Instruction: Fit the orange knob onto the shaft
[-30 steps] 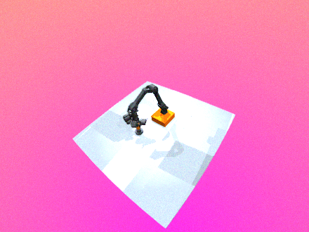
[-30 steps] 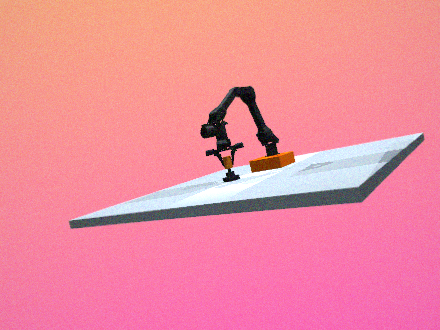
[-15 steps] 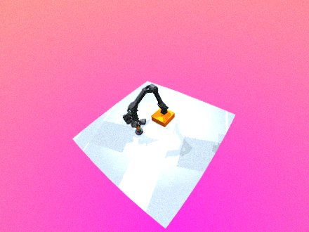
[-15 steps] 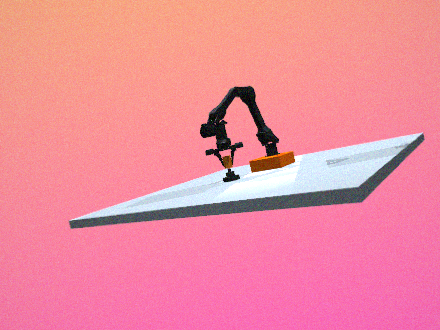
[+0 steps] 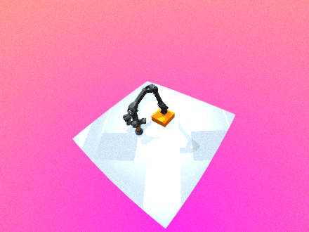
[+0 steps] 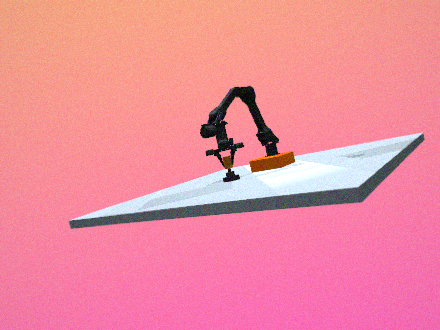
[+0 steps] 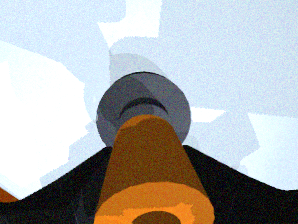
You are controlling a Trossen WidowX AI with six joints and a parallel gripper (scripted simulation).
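My gripper tip is 2 cm below the orange knob. Also, from my gripper tip: pedestal 4 cm below.
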